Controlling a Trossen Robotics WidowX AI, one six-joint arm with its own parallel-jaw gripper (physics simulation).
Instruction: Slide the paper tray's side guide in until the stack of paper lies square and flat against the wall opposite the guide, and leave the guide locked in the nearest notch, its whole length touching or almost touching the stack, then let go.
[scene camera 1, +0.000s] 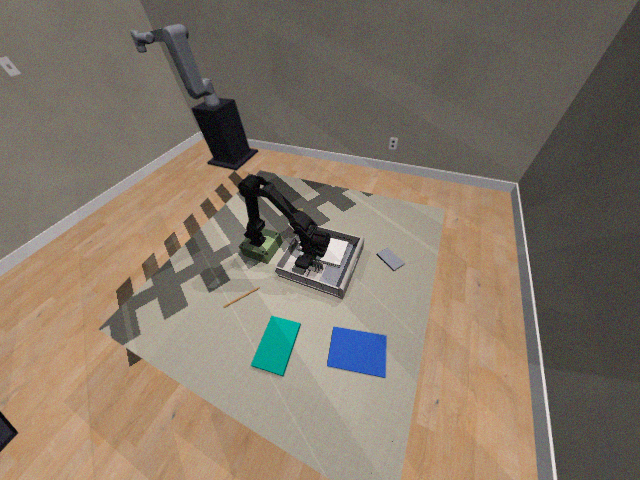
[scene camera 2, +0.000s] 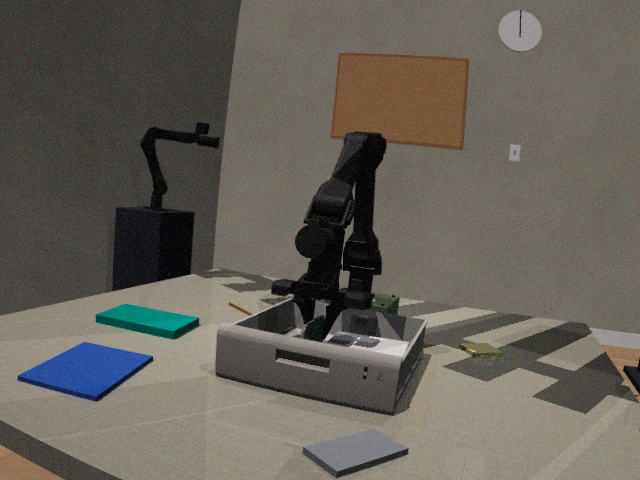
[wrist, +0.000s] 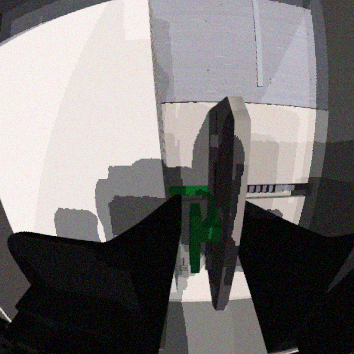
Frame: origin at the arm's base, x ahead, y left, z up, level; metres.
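Where they show: gripper, fingertip midpoint: (scene camera 1: 313, 262) (scene camera 2: 316, 338) (wrist: 203, 201); arm's base at its link origin: (scene camera 1: 258, 240).
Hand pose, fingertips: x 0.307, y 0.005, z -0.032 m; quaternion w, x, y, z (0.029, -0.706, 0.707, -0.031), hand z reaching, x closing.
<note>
Things, the pixels of their centre, and the offset from my fingertips. "spot": a spot on its surface instead.
- grey paper tray at the middle of its body: (wrist: 128, 159) (scene camera 2: 332, 344) (scene camera 1: 321, 256) dx +0.026, dy +0.043, dz +0.002 m
- white paper stack at the middle of its body: (wrist: 66, 172) (scene camera 2: 362, 356) (scene camera 1: 324, 249) dx +0.014, dy +0.099, dz -0.015 m
- upright side guide at the middle of its body: (wrist: 202, 207) (scene camera 2: 316, 338) (scene camera 1: 312, 261) dx -0.005, dy +0.000, dz -0.002 m
- green latch at the middle of its body: (wrist: 186, 207) dx -0.005, dy +0.010, dz -0.002 m
- notched strip at a spot on its surface: (wrist: 270, 188) spot: dx -0.006, dy -0.063, dz -0.036 m
- teal slab at the middle of its body: (scene camera 2: 147, 320) (scene camera 1: 277, 343) dx +0.024, dy -0.387, dz -0.037 m
- blue slab at the middle of its body: (scene camera 2: 89, 367) (scene camera 1: 357, 350) dx +0.321, dy -0.283, dz -0.042 m
- grey slab at the middle of its body: (scene camera 2: 356, 451) (scene camera 1: 390, 258) dx +0.333, dy +0.183, dz -0.041 m
- pencil at the middle of its body: (scene camera 2: 245, 311) (scene camera 1: 241, 297) dx -0.237, dy -0.274, dz -0.042 m
The grey paper tray (scene camera 1: 310, 284) (scene camera 2: 310, 379) holds a white paper stack (scene camera 1: 336, 250) (scene camera 2: 395, 347) (wrist: 75, 100). In the wrist view the stack lies left of the upright side guide (wrist: 242, 120) (scene camera 2: 313, 329), with a strip of tray floor between them; the stack's near edge leans slightly relative to the guide. A green latch (wrist: 195, 240) sits on the guide's stack side. My gripper (scene camera 1: 310, 267) (scene camera 2: 317, 325) (wrist: 203, 201) is partly open, its fingers on either side of guide and latch. The right finger is close against the guide; a small gap shows left of the latch. The far wall contact is hidden.
A notched strip (wrist: 270, 188) runs right of the guide. A green box (scene camera 1: 267, 246) (scene camera 2: 386, 303) stands at the arm's base. Around the tray lie a teal slab (scene camera 1: 277, 345) (scene camera 2: 147, 320), a blue slab (scene camera 1: 357, 351) (scene camera 2: 86, 369), a grey slab (scene camera 1: 390, 258) (scene camera 2: 355, 450) and a pencil (scene camera 1: 241, 297).
</note>
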